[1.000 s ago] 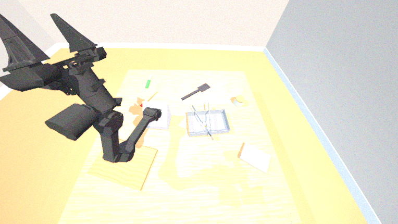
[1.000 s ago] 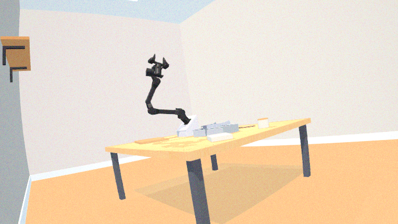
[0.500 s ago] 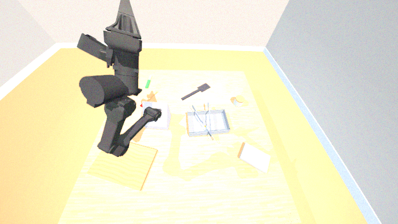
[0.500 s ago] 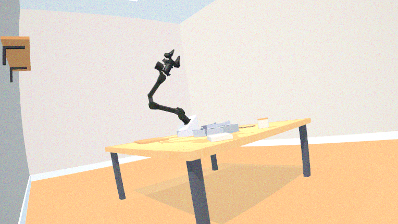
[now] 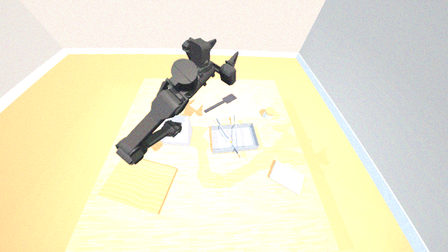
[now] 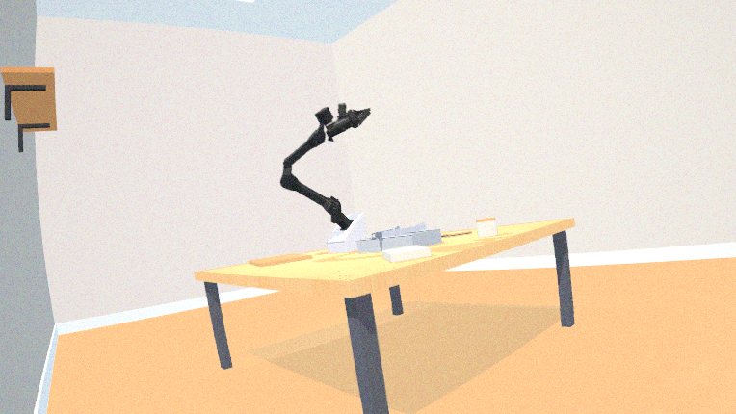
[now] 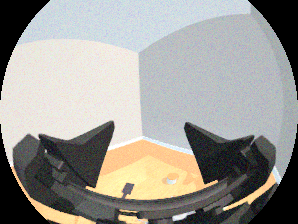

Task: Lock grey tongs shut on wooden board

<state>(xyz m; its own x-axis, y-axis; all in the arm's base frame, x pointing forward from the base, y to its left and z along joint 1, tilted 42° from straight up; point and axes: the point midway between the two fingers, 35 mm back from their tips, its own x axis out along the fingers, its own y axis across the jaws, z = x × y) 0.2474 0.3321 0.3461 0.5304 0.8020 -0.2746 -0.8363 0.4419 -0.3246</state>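
Now: gripper tip 90 mm short of the grey roasting tin, 20 mm to the left of it and 580 mm above it. Round my gripper tip: dark spatula: 20 mm behind, 330 mm to the left, 600 mm below; small jar: 360 mm ahead, 230 mm to the left, 570 mm below; white slab: 430 mm ahead, 240 mm to the right, 590 mm below.
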